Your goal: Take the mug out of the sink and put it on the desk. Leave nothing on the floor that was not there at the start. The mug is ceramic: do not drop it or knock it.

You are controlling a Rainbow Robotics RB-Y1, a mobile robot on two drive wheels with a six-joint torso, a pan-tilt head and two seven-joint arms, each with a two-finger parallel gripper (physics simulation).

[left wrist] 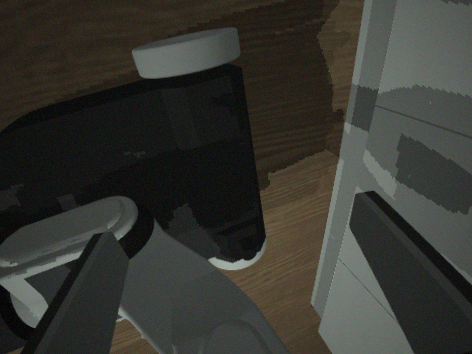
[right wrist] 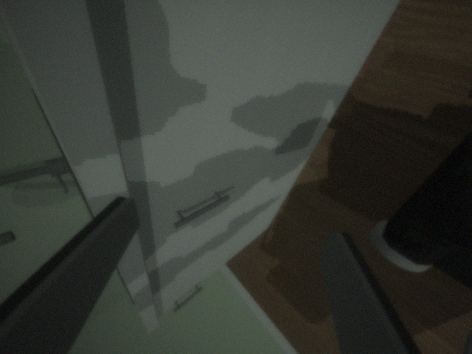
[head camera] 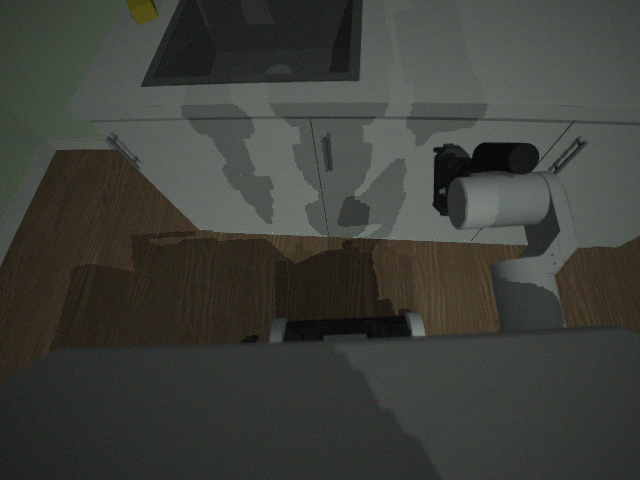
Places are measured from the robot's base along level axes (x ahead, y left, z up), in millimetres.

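Pixels of known places: left gripper, fingertip midpoint: [left wrist: 235, 228]; right gripper, fingertip midpoint: [right wrist: 231, 227] [head camera: 437, 177].
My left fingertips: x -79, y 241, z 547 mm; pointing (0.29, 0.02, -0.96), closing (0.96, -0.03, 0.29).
Note:
Behind a point stands the place of what it marks.
The sink [head camera: 248, 81] is a dark basin set in the white counter at the top of the head view. Its round drain [head camera: 279, 68] shows near the front wall. The mug does not show in these views, and part of the sink floor is hidden. I cannot make out the desk. My right gripper [right wrist: 231, 227] @(x 233, y -207, z 864 mm) is open and empty; in the head view its arm [head camera: 501, 201] @(x 47, y -191, z 1090 mm) is right of the sink, over the cabinet fronts. My left gripper [left wrist: 235, 228] @(x -79, y 241, z 547 mm) is open and empty, beside the cabinet front and above my base.
A yellow block [head camera: 142, 11] @(x 800, y 503, z 939 mm) is on the counter [head camera: 439, 51] @(x 545, y -258, z 911 mm), left of the sink. Cabinet doors with handles [head camera: 327, 152] [right wrist: 202, 211] @(x 405, y 9, z 748 mm) stand below the counter edge. A faucet [right wrist: 35, 171] @(x 937, y 137, z 991 mm) shows at the left of the right wrist view. My wheeled base [left wrist: 200, 115] @(x -25, y 175, z 212 mm) is close to the cabinets.

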